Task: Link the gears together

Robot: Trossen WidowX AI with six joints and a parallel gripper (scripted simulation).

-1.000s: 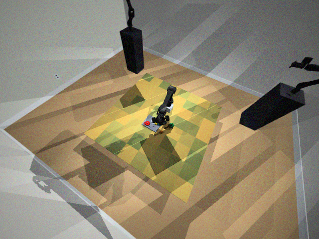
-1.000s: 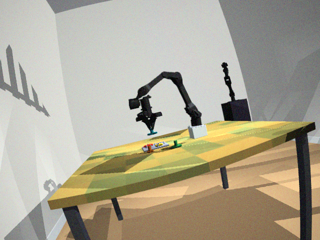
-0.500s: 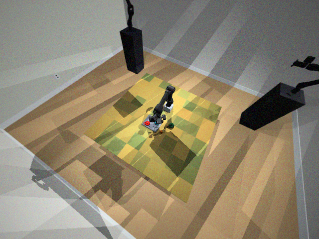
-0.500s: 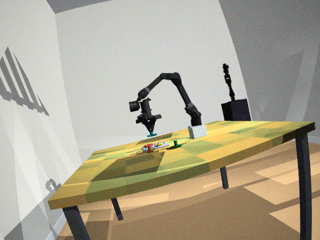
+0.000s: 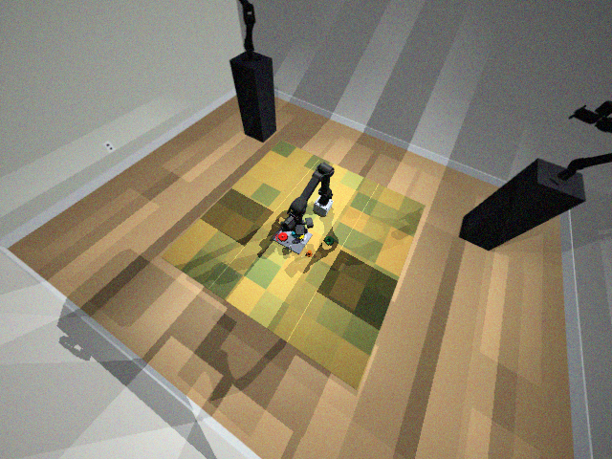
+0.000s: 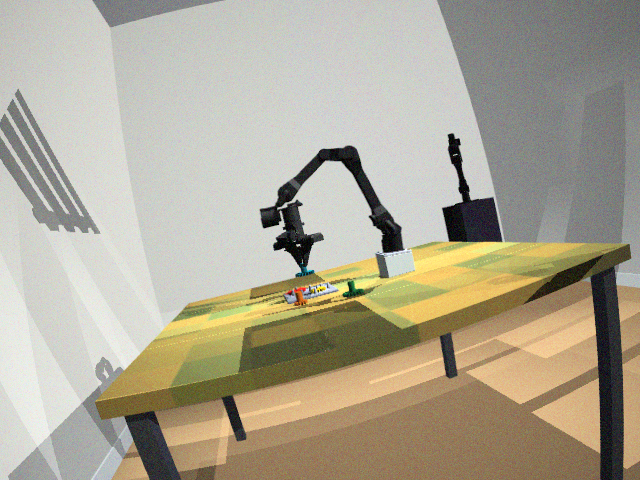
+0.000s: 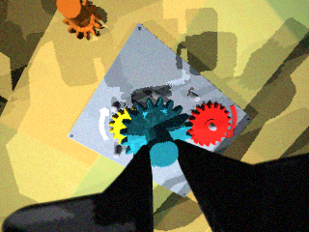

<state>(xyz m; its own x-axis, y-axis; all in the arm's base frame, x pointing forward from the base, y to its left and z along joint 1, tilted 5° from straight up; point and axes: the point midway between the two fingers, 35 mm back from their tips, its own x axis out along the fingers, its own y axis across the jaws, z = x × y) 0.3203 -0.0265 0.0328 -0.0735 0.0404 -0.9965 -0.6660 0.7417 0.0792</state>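
The yellow gear lies 8 cm below my gripper tip, 3 cm behind it and 1 cm to the left of it. Round my gripper tip: white arrow (9 cm below, 4 cm to the left, 4 cm behind); red gear (8 cm to the right, 8 cm below, 4 cm ahead); cyan gear (1 cm below).
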